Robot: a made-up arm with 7 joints. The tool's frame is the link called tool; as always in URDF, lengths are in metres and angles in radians.
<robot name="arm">
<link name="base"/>
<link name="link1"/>
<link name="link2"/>
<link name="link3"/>
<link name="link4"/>
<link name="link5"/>
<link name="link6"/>
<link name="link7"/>
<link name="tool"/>
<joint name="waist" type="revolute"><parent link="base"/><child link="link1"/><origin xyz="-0.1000 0.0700 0.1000" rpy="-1.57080 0.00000 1.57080"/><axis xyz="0 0 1"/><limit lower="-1.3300" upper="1.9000"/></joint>
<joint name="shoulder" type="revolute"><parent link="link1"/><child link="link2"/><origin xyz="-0.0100 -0.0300 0.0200" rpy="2.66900 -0.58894 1.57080"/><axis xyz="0 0 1"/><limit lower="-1.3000" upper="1.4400"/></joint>
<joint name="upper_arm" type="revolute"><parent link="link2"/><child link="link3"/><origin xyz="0.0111 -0.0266 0.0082" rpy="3.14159 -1.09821 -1.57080"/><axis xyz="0 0 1"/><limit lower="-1.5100" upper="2.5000"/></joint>
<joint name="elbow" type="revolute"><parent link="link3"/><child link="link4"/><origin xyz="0.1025 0.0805 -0.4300" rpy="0.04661 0.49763 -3.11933"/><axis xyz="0 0 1"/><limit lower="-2.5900" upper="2.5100"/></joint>
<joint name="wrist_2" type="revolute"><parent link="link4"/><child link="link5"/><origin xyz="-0.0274 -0.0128 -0.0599" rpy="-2.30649 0.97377 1.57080"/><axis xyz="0 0 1"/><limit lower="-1.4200" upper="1.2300"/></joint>
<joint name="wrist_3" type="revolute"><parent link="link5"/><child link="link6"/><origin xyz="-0.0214 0.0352 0.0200" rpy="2.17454 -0.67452 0.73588"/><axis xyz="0 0 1"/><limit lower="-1.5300" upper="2.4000"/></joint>
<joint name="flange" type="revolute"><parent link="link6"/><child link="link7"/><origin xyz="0.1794 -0.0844 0.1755" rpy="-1.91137 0.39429 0.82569"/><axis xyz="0 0 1"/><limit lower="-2.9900" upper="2.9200"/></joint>
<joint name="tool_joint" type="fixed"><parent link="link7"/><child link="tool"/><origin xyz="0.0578 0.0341 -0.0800" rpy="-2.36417 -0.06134 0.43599"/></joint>
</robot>
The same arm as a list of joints. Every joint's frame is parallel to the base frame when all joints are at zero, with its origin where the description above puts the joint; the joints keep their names.
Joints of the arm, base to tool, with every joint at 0 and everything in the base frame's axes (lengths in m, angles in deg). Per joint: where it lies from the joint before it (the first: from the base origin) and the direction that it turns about. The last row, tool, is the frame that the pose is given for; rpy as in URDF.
waist: offset -0.1 0.07 0.1 axis -1 0 0
shoulder: offset -0.02 -0.01 0.03 axis 0.74039 0.455194 -0.494593
upper_arm: offset 0.01 -0.02 -0.02 axis 0 -1 0
elbow: offset 0.1299 0.43 0.01 axis -0.377283 -0.87776 0.295287
wrist_2: offset 0.05 0.04 -0.02 axis 1 0 0
wrist_3: offset 0.02 0.01 0.04 axis -0.443399 0.308399 -0.841598
flange: offset -0.02 0.24 -0.11 axis 0 -1 0
tool: offset 0.06 0.08 0.03 rpy -44.11 -20.97 -3.76
Joint limits (deg, base to tool): -76.2..108.86 -74.48..82.51 -86.52..143.24 -148.4..143.81 -81.36..70.47 -87.66..137.51 -171.31..167.3

